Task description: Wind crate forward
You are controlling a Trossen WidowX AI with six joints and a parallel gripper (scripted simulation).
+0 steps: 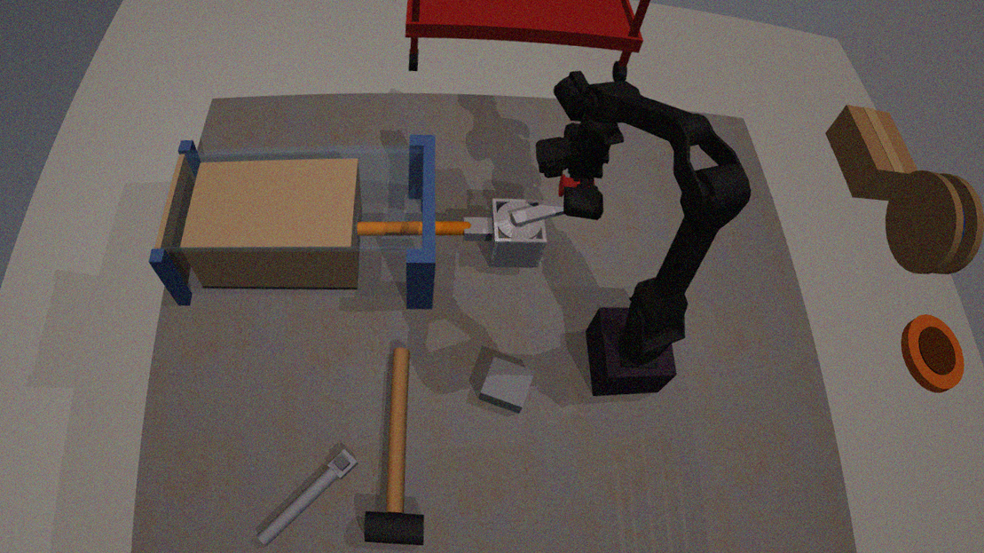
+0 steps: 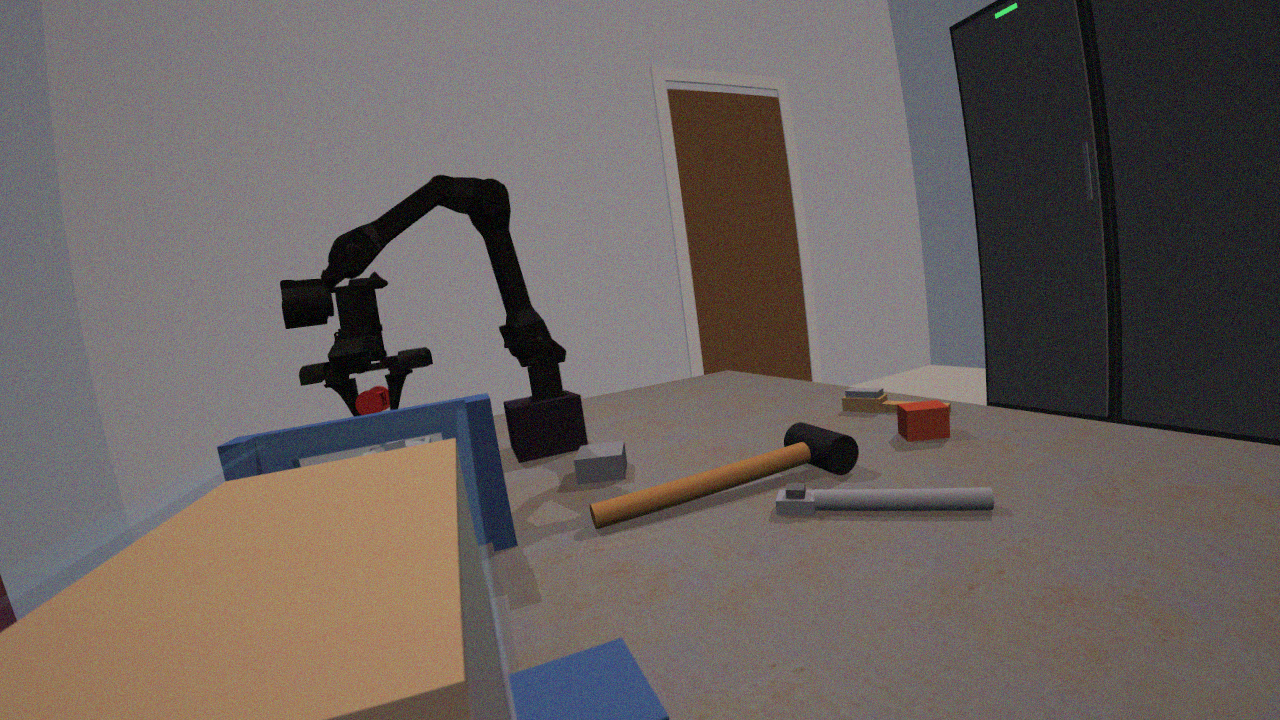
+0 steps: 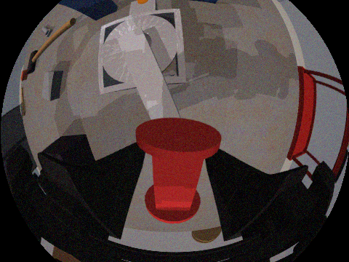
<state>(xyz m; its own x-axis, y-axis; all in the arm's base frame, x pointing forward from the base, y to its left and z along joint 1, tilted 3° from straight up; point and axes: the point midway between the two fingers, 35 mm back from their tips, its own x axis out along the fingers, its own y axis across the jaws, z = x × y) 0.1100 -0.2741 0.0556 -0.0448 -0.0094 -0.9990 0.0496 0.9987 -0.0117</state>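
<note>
My gripper tip is 2 cm below the red knob. Also, from my gripper tip: winch handle 3 cm ahead, 2 cm to the left, 1 cm below; grey winch 8 cm ahead, 3 cm to the left, 9 cm below; blue steel frame 25 cm ahead, 5 cm to the left, 1 cm below.
</note>
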